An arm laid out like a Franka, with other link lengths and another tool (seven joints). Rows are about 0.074 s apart.
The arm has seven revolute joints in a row. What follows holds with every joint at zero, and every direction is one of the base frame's. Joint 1 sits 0.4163 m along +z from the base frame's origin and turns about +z. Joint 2 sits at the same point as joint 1 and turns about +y. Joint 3 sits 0.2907 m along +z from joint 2 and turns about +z. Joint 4 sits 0.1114 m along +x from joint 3 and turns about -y. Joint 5 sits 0.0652 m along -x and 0.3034 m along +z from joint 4 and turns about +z. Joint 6 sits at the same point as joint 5 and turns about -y. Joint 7 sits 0.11 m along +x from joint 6 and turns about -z. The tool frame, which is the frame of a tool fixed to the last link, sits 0.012 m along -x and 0.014 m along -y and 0.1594 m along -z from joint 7; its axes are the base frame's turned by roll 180, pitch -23.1 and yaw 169.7 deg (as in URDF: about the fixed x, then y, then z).
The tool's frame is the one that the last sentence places.
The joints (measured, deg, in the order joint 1, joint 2, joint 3, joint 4, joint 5, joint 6, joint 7), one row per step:
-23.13, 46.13, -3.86, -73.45, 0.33, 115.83, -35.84
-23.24, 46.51, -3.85, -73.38, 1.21, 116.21, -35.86
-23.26, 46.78, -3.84, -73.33, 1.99, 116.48, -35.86
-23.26, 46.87, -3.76, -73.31, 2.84, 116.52, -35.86
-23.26, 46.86, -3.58, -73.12, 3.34, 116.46, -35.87
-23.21, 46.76, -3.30, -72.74, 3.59, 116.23, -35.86
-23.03, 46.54, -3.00, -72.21, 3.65, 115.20, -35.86
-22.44, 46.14, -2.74, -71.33, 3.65, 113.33, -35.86
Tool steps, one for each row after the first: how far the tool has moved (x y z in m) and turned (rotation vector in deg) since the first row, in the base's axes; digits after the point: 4 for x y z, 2 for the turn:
0.0004, 0.0001, -0.0037, 0.64, -0.41, -0.50
0.0011, 0.0010, -0.0063, 1.21, -0.76, -0.89
0.0020, 0.0030, -0.0075, 1.92, -1.09, -1.26
0.0038, 0.0051, -0.0064, 2.37, -1.47, -1.37
0.0067, 0.0081, -0.0033, 2.66, -1.87, -1.24
0.0090, 0.0131, 0.0011, 3.07, -1.73, -0.85
0.0129, 0.0224, 0.0086, 3.56, -1.27, -0.04

